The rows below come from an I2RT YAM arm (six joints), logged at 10 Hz.
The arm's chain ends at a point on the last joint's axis. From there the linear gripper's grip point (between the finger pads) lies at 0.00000 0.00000 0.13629 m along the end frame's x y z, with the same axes.
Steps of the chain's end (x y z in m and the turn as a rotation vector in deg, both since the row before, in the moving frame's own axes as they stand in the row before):
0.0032, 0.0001, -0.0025, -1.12, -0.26, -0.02
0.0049, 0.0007, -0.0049, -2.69, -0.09, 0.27
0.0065, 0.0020, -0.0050, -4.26, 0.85, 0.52
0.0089, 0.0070, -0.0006, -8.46, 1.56, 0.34
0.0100, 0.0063, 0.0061, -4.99, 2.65, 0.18
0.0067, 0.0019, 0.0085, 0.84, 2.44, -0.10
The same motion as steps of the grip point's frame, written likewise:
0.0026, 0.0028, -0.0025, -1.12, -0.26, -0.02
0.0047, 0.0071, -0.0051, -2.69, -0.09, 0.27
0.0085, 0.0121, -0.0054, -4.26, 0.85, 0.52
0.0125, 0.0271, -0.0021, -8.46, 1.56, 0.34
0.0163, 0.0182, 0.0054, -4.99, 2.65, 0.18
0.0125, -0.0001, 0.0084, 0.84, 2.44, -0.10

